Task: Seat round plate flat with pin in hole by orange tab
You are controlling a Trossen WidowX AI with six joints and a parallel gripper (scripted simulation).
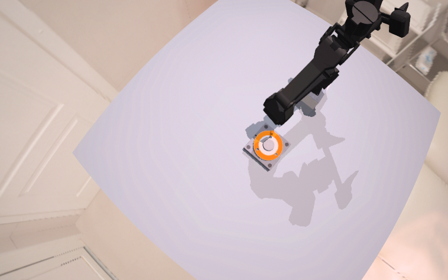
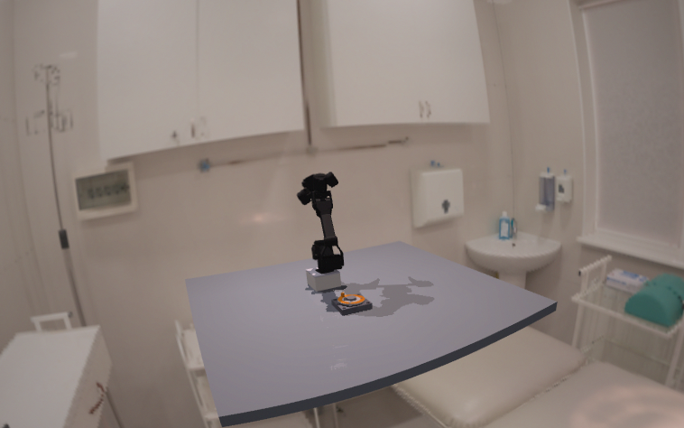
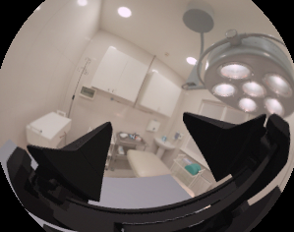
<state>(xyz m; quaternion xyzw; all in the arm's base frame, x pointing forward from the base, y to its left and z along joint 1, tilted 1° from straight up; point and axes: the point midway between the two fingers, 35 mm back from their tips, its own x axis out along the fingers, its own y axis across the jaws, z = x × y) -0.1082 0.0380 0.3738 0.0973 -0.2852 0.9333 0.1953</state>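
Right now my gripper tip is 410 mm short of the round plate, 410 mm above it and 100 mm to the left of it. From my gripper tip the other things lie so: square grey base: 440 mm ahead, 430 mm below, 90 mm to the right.
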